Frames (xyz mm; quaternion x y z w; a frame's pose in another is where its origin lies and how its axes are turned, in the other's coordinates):
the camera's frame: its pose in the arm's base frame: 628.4 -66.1 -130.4 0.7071 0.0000 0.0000 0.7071
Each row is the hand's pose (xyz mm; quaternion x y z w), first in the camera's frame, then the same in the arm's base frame.
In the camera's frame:
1: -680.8 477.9 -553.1 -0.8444 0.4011 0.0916 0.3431
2: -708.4 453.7 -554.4 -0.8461 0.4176 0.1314 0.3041
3: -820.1 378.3 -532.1 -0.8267 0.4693 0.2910 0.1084
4: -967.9 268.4 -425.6 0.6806 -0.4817 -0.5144 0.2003
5: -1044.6 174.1 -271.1 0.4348 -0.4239 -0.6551 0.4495
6: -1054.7 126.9 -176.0 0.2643 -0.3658 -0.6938 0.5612
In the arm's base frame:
1: -52.4 487.0 347.5 -0.3545 0.2188 0.3484 0.8397
2: -80.0 488.3 323.3 -0.3832 0.2024 0.3882 0.8133
3: -191.7 466.0 247.9 -0.5079 0.1261 0.5376 0.6612
4: -339.5 359.5 138.0 -0.6229 -0.0231 0.7044 0.3396
5: -416.2 205.0 43.7 0.6253 0.1635 -0.7630 0.0104
6: -426.3 109.9 -3.5 0.5837 0.2319 -0.7493 0.2099

